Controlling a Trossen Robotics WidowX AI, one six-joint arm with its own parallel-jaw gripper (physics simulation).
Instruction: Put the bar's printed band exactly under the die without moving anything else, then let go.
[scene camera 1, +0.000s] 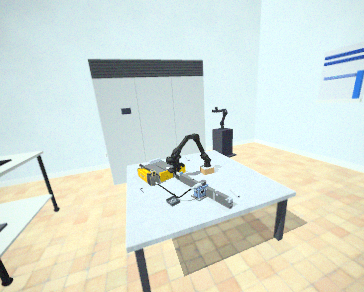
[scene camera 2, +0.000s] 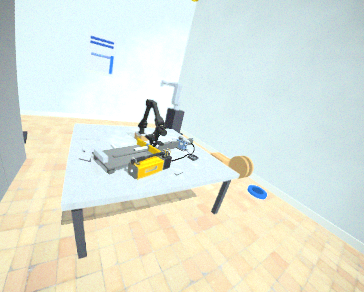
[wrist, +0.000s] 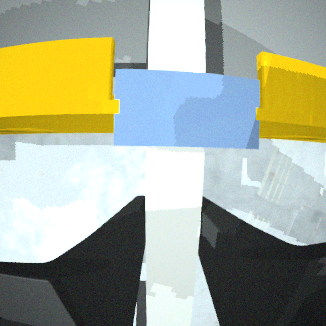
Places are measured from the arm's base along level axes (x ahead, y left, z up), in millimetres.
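Pixels of known places: gripper, fingertip midpoint: (scene camera 1: 176, 174) (wrist: 166, 201); arm's base at its link origin: (scene camera 1: 207, 166) (scene camera 2: 141, 132).
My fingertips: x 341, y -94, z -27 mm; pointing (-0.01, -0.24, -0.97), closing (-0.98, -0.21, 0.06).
Ahead of a thing's pixels: the offset from my fingertips to its top centre. "spot": to the spot under its first point. Level surfaces: height alone.
The white bar {spot: 2 mm ahead, 18 mm right, 29 mm up} (wrist: 176, 175) (scene camera 2: 142, 149) runs lengthwise through a blue guide block {spot: 14 mm ahead, 35 mm right, 52 mm up} (wrist: 150, 110) set in the gap of a yellow plate (wrist: 55, 80) (wrist: 292, 97). My gripper (wrist: 166, 201) (scene camera 1: 174, 171) is shut on the bar, one black finger at each side, on the near side of the blue guide. The bar's far part lies over the grey bed {9 mm up} (scene camera 2: 116, 159). A blue unit {spot: 14 mm ahead, 440 mm left, 33 mm up} (scene camera 1: 200, 190) (scene camera 2: 184, 144) stands at the grey rail (scene camera 1: 220, 198); the die is too small to make out there. The printed band does not show in the wrist view.
A yellow housing {spot: 286 mm ahead, 76 mm right, 55 mm up} (scene camera 1: 146, 174) (scene camera 2: 150, 167) stands beside the bed. A black box {spot: 212 mm ahead, 345 mm left, 40 mm down} (scene camera 1: 173, 201) (scene camera 2: 192, 157) with a dark cable lies near the blue unit. A wooden block (scene camera 1: 207, 170) is under the arm's base. Small thin pieces lie on the table {41 mm down} (scene camera 1: 165, 225).
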